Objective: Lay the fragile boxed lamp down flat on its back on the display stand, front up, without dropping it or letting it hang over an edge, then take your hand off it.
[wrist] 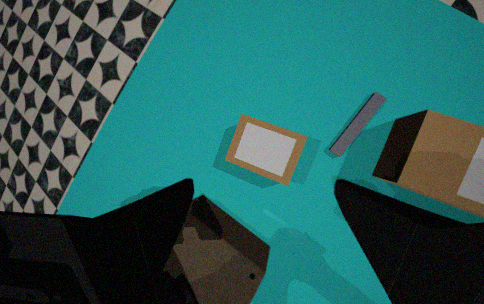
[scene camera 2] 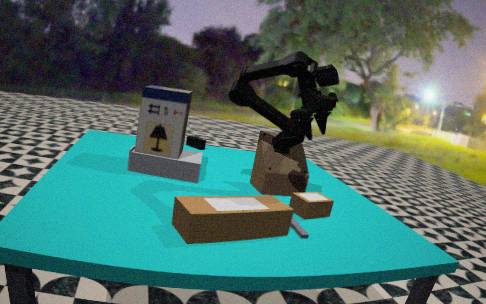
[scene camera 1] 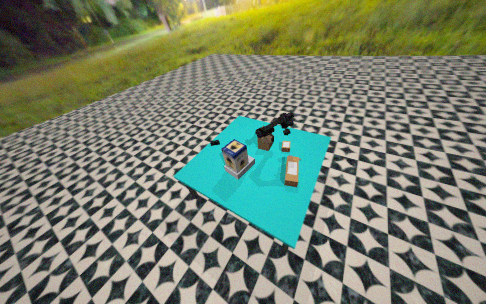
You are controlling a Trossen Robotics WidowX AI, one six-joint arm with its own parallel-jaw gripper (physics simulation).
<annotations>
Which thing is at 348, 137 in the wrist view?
A thin grey bar.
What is the gripper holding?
Nothing.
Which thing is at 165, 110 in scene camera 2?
A boxed lamp.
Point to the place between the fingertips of the gripper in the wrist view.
At 263, 185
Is the gripper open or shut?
Open.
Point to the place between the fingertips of the gripper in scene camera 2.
At 317, 137
</annotations>
